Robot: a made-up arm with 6 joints.
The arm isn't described. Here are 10 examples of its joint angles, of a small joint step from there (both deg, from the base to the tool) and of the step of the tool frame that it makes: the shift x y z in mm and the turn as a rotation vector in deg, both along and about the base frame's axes.
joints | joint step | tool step
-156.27 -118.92 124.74 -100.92 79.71 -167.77 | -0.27 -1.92 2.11 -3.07 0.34 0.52 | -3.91 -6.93 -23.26 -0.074 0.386 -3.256
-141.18 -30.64 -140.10 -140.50 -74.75 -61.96 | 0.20 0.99 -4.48 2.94 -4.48 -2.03 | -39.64 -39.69 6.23 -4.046 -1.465 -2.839
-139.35 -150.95 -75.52 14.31 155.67 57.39 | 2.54 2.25 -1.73 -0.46 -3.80 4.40 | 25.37 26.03 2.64 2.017 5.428 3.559
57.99 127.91 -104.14 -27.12 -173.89 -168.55 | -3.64 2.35 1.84 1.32 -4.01 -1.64 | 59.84 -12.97 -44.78 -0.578 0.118 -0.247
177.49 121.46 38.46 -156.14 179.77 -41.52 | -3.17 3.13 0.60 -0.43 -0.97 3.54 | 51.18 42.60 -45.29 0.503 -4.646 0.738
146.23 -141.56 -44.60 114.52 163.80 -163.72 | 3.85 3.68 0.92 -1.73 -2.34 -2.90 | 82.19 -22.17 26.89 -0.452 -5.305 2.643
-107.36 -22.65 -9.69 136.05 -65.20 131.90 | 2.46 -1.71 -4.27 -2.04 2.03 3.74 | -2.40 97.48 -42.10 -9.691 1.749 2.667
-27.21 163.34 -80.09 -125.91 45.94 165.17 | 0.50 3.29 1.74 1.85 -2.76 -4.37 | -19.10 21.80 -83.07 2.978 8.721 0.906
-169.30 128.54 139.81 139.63 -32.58 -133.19 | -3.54 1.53 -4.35 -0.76 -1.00 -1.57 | 15.27 -5.16 -53.44 -2.281 1.163 -3.425
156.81 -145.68 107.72 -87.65 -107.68 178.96 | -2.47 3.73 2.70 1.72 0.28 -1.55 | -28.92 -25.14 66.71 -1.191 -4.917 -0.464
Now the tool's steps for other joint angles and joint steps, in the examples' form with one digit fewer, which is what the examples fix.
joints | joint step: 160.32 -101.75 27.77 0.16 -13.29 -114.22 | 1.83 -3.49 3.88 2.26 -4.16 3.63
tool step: 6.0 52.2 -53.6 6.69 1.73 2.60
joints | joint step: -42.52 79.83 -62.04 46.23 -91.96 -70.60 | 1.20 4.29 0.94 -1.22 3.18 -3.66
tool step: 65.2 -30.0 -59.8 6.62 7.59 -0.03
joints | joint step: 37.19 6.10 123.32 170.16 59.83 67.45 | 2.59 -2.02 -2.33 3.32 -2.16 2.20
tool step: -17.5 17.2 47.6 4.72 1.28 1.13
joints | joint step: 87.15 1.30 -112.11 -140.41 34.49 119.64 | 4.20 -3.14 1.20 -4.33 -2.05 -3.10
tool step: 42.0 -34.0 -25.0 -0.65 6.39 6.87
